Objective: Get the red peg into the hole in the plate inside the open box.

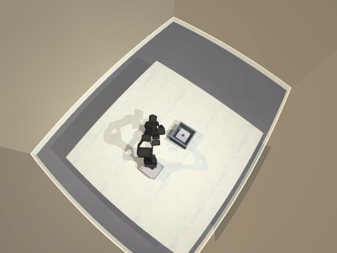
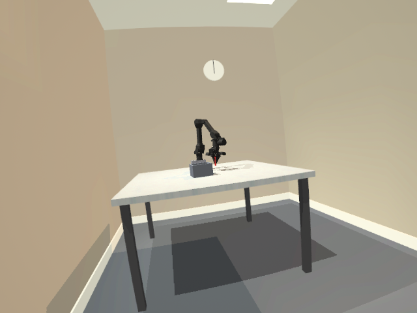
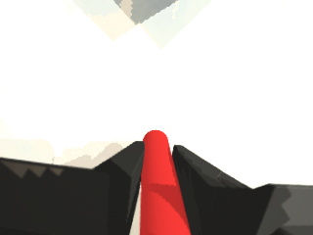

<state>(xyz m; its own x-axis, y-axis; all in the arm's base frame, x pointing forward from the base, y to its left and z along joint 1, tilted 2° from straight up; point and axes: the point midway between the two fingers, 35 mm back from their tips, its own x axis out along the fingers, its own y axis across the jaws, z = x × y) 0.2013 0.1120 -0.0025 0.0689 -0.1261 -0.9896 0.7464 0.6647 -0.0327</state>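
My gripper tip is now 14 cm short of the grey box, 16 cm to the left of it and 4 cm above it. The rest, counted from my gripper tip: red peg: 2 cm above.
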